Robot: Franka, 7 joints.
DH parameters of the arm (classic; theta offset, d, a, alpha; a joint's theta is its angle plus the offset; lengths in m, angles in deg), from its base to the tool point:
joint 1: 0 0.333 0 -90
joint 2: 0 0 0 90
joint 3: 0 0.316 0.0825 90
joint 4: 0 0 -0.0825 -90
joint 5: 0 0.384 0 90
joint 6: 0 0 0.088 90
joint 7: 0 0.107 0 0
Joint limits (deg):
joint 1: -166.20..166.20
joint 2: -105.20..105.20
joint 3: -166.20..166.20
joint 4: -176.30..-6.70
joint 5: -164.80..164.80
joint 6: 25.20..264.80
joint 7: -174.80..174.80
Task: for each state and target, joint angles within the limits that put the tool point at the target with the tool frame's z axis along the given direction. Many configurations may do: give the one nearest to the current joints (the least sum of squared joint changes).
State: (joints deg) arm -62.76 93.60 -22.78 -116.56 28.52 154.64 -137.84
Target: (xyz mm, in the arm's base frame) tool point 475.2 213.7 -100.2 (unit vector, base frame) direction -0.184 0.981 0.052
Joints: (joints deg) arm -36.64 97.09 47.21 -97.45 33.19 127.92 -137.84
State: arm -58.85 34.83 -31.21 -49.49 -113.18 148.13 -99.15
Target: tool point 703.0 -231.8 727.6 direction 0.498 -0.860 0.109
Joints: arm -18.52 32.87 1.43 -46.88 -88.80 137.82 -99.15
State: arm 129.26 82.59 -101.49 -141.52 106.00 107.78 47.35
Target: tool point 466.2 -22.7 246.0 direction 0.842 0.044 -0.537
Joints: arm 91.56 85.74 -82.45 -145.81 150.29 121.68 47.35
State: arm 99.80 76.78 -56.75 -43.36 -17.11 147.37 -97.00
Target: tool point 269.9 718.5 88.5 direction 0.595 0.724 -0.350
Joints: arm 101.00 99.78 -74.22 -65.49 -7.88 196.04 -97.00
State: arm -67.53 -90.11 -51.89 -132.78 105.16 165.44 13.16
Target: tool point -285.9 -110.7 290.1 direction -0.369 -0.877 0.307
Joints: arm -103.91 -86.33 -87.22 -170.36 91.42 158.95 13.16
